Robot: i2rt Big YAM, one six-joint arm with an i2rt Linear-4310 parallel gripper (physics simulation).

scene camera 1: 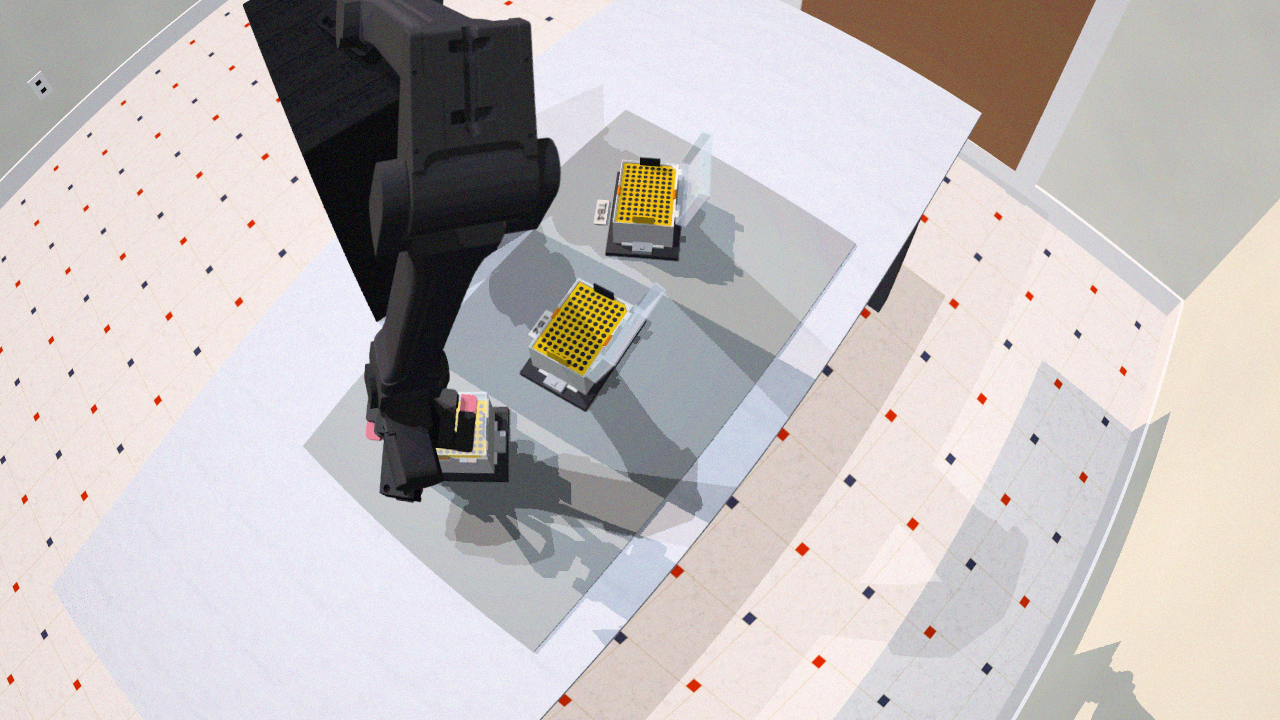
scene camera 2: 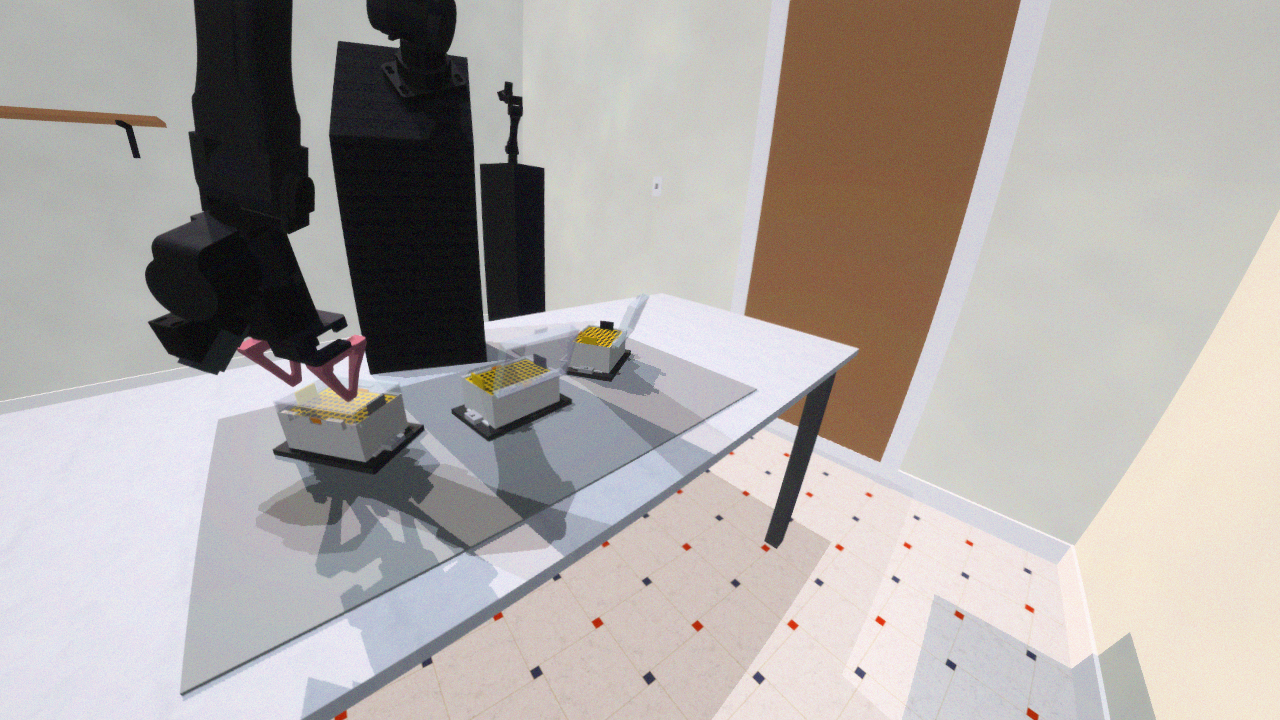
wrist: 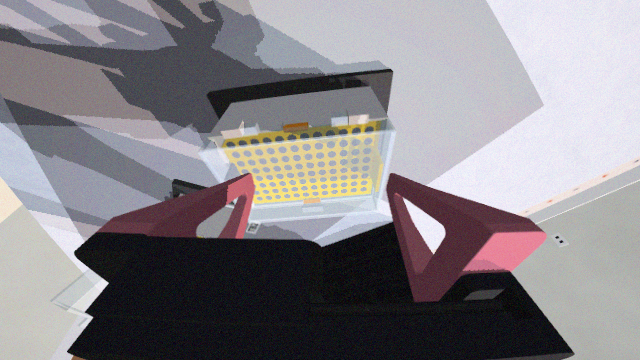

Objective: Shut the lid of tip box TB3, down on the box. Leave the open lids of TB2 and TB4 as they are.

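Places are measured from the arm's base along level axes (x ahead, y left, z up), in metres.
Where they show: gripper, fingertip midpoint: (scene camera 2: pixel 323 391) (wrist: pixel 320 180); arm's base at its link origin: (scene camera 2: pixel 425 81).
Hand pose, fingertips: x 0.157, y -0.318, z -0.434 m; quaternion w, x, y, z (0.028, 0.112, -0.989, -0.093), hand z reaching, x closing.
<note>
Things, the pixels of their top centre, and the offset from my fingertips. "spot": a spot on its surface instead. Level surfaces: height alone.
- grey box at its top centre: (wrist: pixel 307 198) (scene camera 1: pixel 441 414) (scene camera 2: pixel 345 386) dx +0.005, dy +0.025, dz -0.003 m
- grey mat at its surface level: dz -0.080 m
- white table at its surface level: dz -0.083 m
- TB2's base at a spot on its surface: (wrist: pixel 187 186) spot: dx +0.147, dy +0.120, dz -0.073 m
TB3, a grey box (scene camera 1: pixel 472 466) (scene camera 2: pixel 324 439) (wrist: pixel 300 110) with a yellow tip rack, stands nearest the gripper; its own label is hidden. Its clear lid (wrist: pixel 300 162) lies low over the rack; whether it sits flush cannot be told. My gripper (scene camera 1: pixel 420 417) (scene camera 2: pixel 323 390) (wrist: pixel 320 180) is open and empty, with its pink fingertips above the hinge-opposite or hinge side of TB3, which side is unclear. TB2 (scene camera 1: pixel 580 327) (scene camera 2: pixel 517 402) stands in the middle, with its clear lid (scene camera 1: pixel 646 306) raised. TB4 (scene camera 1: pixel 646 193) (scene camera 2: pixel 596 359) is farthest, its clear lid (scene camera 1: pixel 698 179) (scene camera 2: pixel 637 312) upright.
The boxes stand on dark bases on a grey mat (scene camera 1: pixel 537 617) (scene camera 2: pixel 214 644), on a white table (scene camera 1: pixel 223 537) (scene camera 2: pixel 89 537). TB2's base (wrist: pixel 187 186) shows near the left finger in the wrist view. A black pedestal (scene camera 2: pixel 407 223) stands behind the table.
</note>
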